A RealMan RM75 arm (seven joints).
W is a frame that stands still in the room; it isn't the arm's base.
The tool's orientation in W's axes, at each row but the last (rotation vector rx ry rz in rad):
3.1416 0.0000 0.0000
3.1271 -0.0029 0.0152
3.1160 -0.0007 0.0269
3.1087 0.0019 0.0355
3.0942 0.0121 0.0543
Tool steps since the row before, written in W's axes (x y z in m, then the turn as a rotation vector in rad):
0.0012 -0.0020 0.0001 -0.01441 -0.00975 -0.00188
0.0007 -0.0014 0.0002 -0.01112 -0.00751 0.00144
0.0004 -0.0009 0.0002 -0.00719 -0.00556 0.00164
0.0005 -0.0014 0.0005 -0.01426 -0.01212 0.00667
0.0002 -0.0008 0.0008 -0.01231 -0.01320 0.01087
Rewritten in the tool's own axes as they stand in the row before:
0.0012 0.0020 -0.0001 -0.01441 0.00975 0.00188
0.0007 0.0014 -0.0002 -0.01109 0.00755 -0.00144
0.0004 0.0009 -0.0002 -0.00716 0.00560 -0.00162
0.0005 0.0014 -0.0004 -0.01412 0.01232 -0.00659
0.0002 0.0008 -0.0008 -0.01204 0.01361 -0.01067

